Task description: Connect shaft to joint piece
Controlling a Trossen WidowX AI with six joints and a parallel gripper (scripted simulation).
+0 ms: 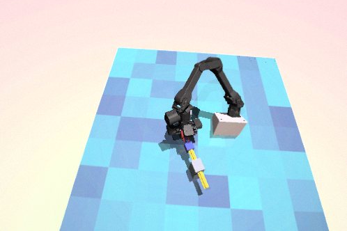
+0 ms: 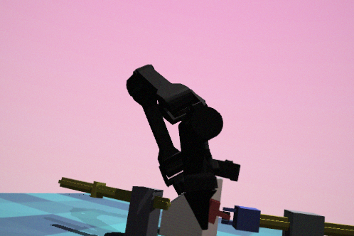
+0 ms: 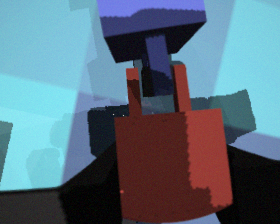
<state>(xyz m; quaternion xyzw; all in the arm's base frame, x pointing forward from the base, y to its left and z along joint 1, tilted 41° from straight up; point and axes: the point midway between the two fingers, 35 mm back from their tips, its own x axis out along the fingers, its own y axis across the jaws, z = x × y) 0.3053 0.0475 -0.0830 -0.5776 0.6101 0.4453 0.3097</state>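
Now: the red joint piece 10 mm to the left of my gripper tip and 30 mm above it.
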